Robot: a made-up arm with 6 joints. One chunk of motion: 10 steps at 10 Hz.
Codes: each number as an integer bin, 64 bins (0 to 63) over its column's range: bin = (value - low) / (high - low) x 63, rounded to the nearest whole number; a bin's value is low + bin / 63 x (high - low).
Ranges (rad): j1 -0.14..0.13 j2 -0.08..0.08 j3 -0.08..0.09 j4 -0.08..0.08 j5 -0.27..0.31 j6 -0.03..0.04
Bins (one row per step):
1: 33 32 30 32 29 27
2: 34 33 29 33 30 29
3: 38 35 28 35 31 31
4: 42 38 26 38 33 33
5: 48 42 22 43 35 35
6: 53 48 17 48 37 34
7: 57 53 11 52 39 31
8: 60 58 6 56 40 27
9: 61 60 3 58 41 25
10: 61 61 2 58 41 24
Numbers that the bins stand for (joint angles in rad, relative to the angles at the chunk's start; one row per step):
1: 0.0014 0.0013 0.0010 0.0013 -0.0030 0.0000
2: 0.0057 0.0038 -0.0017 0.0038 0.0062 0.0022
3: 0.0229 0.0089 -0.0044 0.0089 0.0154 0.0044
4: 0.0400 0.0165 -0.0098 0.0165 0.0338 0.0067
5: 0.0657 0.0267 -0.0206 0.0292 0.0522 0.0089
6: 0.0871 0.0419 -0.0341 0.0419 0.0706 0.0078
7: 0.1043 0.0546 -0.0503 0.0521 0.0890 0.0044
8: 0.1171 0.0673 -0.0638 0.0622 0.0983 0.0000
9: 0.1214 0.0724 -0.0719 0.0673 0.1075 -0.0022
10: 0.1214 0.0749 -0.0746 0.0673 0.1075 -0.0033

